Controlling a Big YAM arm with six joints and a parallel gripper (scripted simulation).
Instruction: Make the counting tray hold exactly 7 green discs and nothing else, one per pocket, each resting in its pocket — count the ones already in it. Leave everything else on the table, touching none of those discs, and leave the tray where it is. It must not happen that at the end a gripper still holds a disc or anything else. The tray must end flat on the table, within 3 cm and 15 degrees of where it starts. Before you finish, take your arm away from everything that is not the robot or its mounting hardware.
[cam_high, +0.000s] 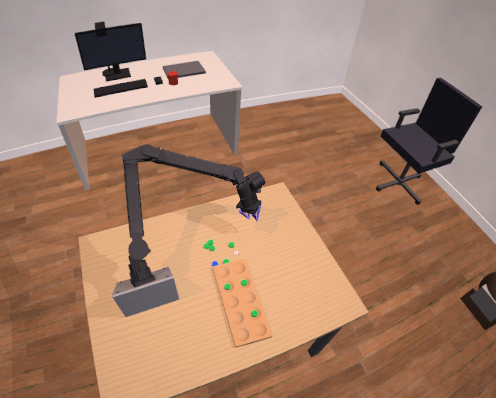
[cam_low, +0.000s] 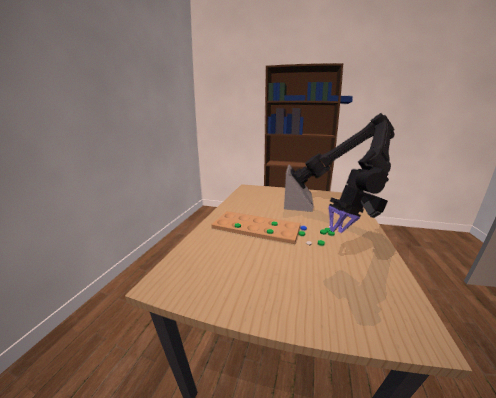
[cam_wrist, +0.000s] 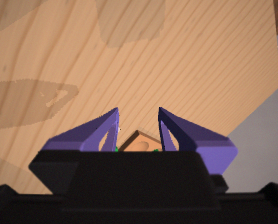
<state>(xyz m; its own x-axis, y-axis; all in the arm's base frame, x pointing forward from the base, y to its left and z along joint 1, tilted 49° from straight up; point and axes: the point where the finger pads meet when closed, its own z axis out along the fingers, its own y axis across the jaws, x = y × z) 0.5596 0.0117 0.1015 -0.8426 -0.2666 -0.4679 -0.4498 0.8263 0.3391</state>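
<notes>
My hand is 130 mm above the white piece, 120 mm past it and 60 mm to the left of it. Also, from my hand: wooden counting tray (280 mm to the right, 220 mm behind, 120 mm below); then blue disc (230 mm behind, 130 mm below, 70 mm to the right).
</notes>
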